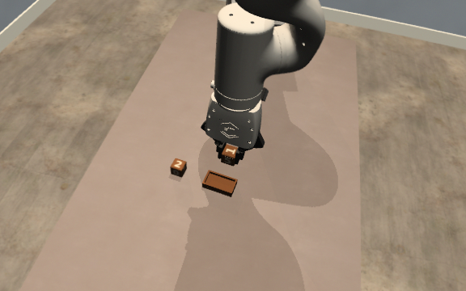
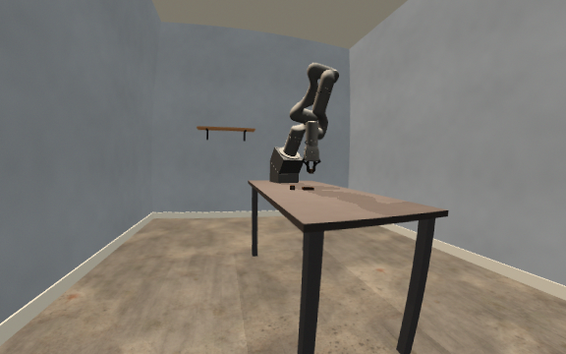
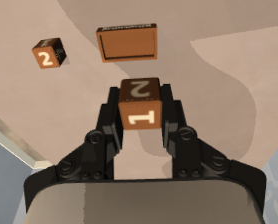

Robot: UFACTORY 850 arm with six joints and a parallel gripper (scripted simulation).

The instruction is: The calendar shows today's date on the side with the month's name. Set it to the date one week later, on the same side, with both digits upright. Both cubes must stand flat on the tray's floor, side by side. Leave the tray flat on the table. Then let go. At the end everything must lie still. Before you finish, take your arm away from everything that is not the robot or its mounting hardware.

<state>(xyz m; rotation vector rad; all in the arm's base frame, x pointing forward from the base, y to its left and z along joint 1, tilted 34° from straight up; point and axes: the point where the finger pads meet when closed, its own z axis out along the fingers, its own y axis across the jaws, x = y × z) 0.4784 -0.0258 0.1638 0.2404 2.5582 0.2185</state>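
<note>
Right now the wooden tray is 13 cm below my hand and 2 cm to the right of it. The rest, counted from my hand: wooden cube: 13 cm below, 12 cm to the right, 2 cm behind.
</note>
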